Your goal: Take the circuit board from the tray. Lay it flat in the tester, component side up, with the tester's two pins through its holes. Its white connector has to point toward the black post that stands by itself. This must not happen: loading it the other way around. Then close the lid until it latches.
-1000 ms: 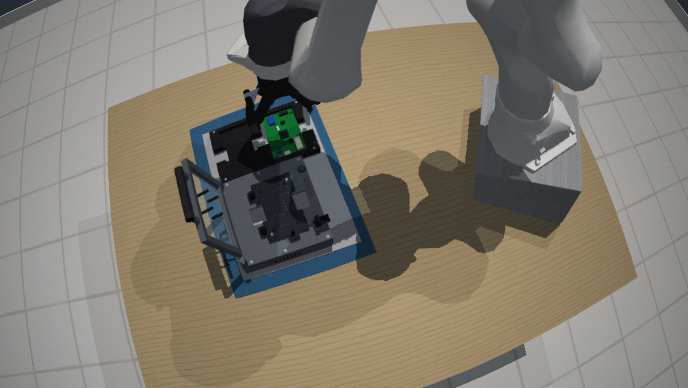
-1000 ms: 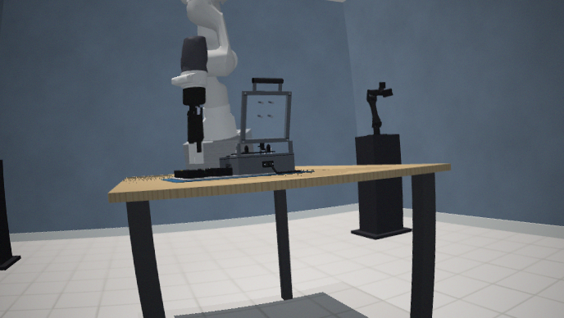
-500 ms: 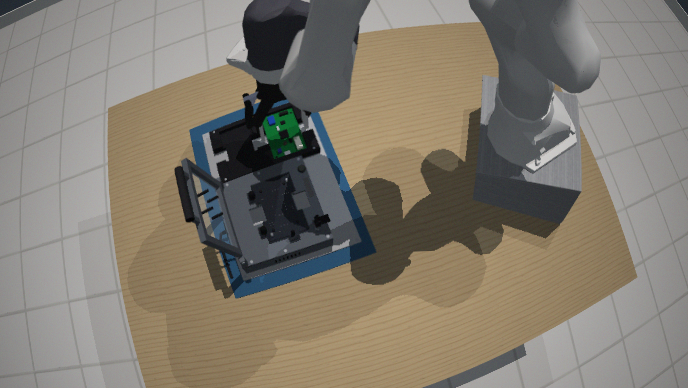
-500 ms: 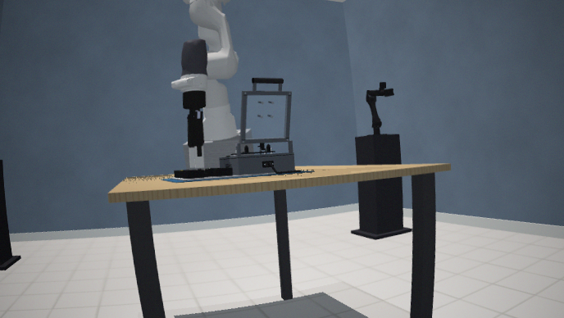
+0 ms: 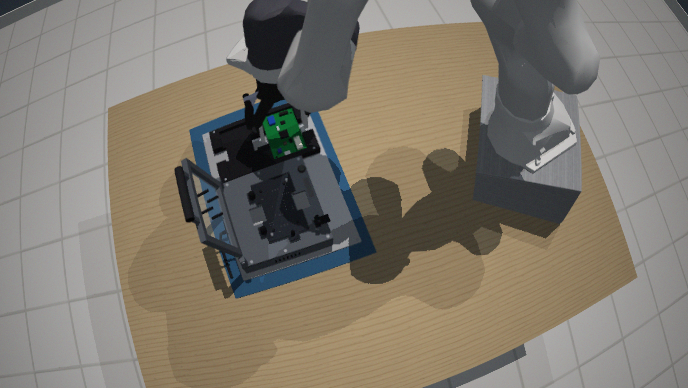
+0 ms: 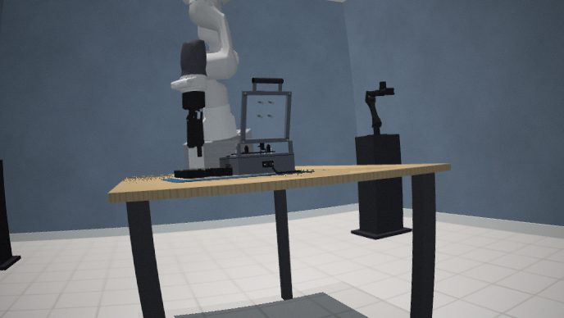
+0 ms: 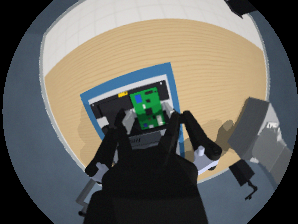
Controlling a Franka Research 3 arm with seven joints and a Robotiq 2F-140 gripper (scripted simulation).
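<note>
Now: the green circuit board 40 mm below my hand. Also, from my hand: black post: 230 mm to the left, 30 mm above, 20 mm behind; see-through lid: 190 mm to the left, 170 mm ahead, 130 mm above.
</note>
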